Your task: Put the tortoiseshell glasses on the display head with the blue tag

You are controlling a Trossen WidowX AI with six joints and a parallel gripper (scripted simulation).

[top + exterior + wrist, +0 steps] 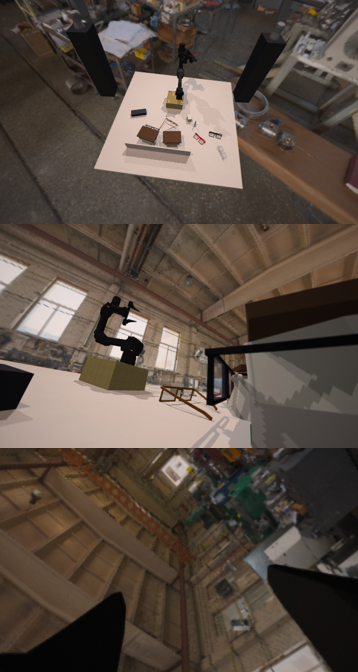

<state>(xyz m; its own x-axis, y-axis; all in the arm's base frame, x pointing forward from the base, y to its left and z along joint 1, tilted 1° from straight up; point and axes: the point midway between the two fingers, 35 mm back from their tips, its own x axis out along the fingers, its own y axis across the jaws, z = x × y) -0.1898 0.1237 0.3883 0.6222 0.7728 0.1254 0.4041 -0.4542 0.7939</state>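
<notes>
My gripper tip is 39 cm short of the white block, 3 cm to the left of it and 46 cm above it. Round my gripper tip: stand: 46 cm ahead, 3 cm to the left, 46 cm below; then black box: 34 cm ahead, 58 cm to the right, 47 cm below; then low white rail: 77 cm ahead, 33 cm to the right, 43 cm below.
</notes>
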